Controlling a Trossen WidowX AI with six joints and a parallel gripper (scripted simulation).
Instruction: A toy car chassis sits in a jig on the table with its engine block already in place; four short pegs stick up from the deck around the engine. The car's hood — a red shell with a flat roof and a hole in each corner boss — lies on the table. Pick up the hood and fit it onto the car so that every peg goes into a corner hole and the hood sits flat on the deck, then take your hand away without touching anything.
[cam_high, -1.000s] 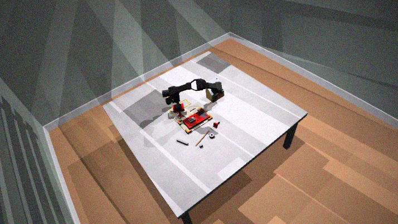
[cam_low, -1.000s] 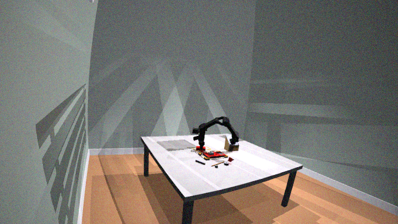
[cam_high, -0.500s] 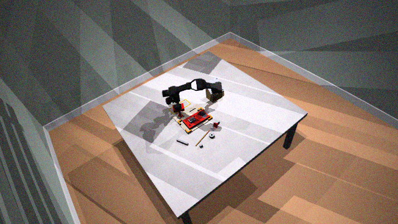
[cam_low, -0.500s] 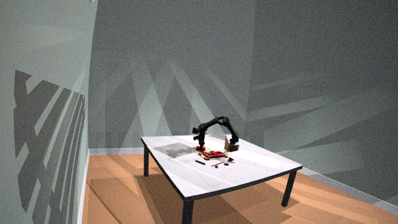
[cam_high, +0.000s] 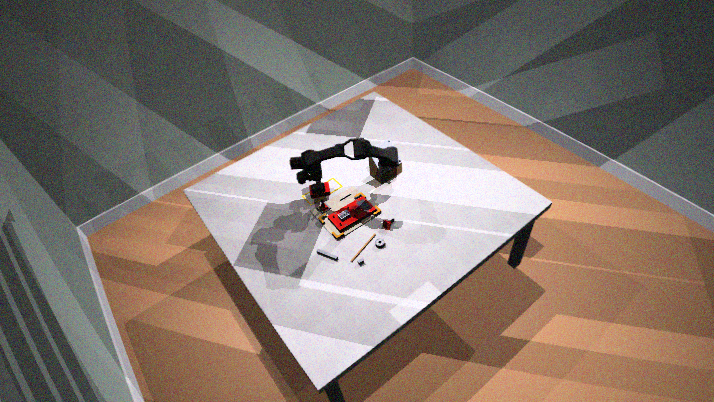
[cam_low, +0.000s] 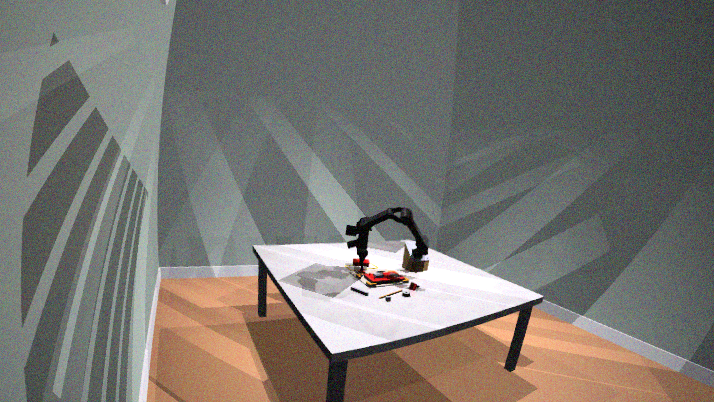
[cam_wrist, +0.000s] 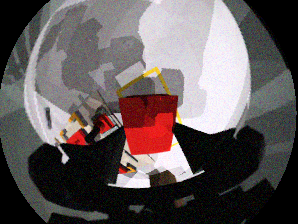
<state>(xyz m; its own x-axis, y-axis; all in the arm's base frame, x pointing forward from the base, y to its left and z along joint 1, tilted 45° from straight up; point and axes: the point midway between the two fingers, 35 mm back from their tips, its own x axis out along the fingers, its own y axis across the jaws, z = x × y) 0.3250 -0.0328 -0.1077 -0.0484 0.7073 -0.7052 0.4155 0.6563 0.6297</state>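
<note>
Now: the grey engine block 210 mm to the left of my gripper tip, 10 mm below it and 10 mm behind it. The rest, counted from my gripper tip: red hood (right at my gripper tip); grey bar (330 mm to the left, 160 mm ahead, 30 mm below); wooden stick (390 mm to the left, 30 mm below, 20 mm ahead).
</note>
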